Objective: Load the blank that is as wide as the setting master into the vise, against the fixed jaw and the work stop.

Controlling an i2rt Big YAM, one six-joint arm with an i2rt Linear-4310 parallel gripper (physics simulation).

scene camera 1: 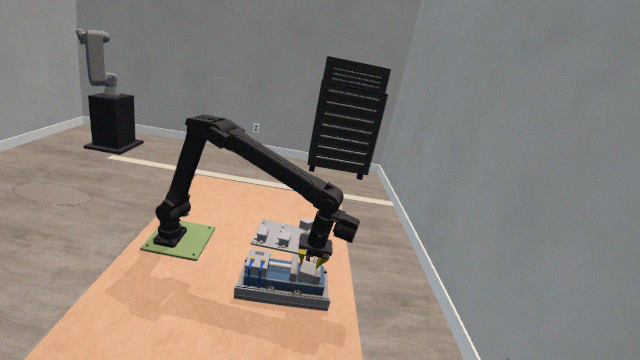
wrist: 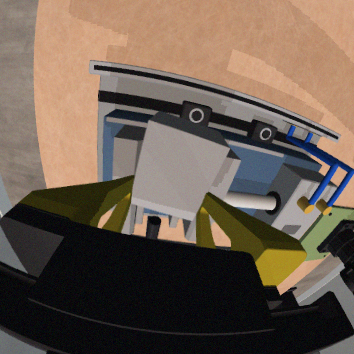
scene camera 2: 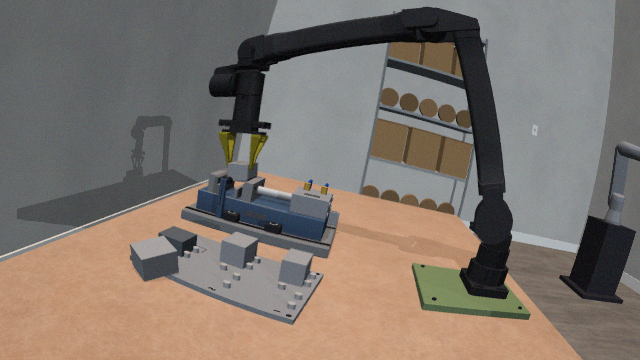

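Observation:
My gripper is shut on a light grey blank. The blank is over the jaw gap of the blue vise, with most of it above the jaw tops in scene camera 2. The fixed jaw is at the end away from the cylinder. The moving jaw is on the rod side. A dark blue upright, apparently the work stop's, stands at the vise's side. The blank's underside and any jaw contact are hidden.
A grey pinned plate beside the vise bears two light grey blocks and a dark block. A larger grey block is at its edge. Blue hoses rise by the vise's cylinder housing.

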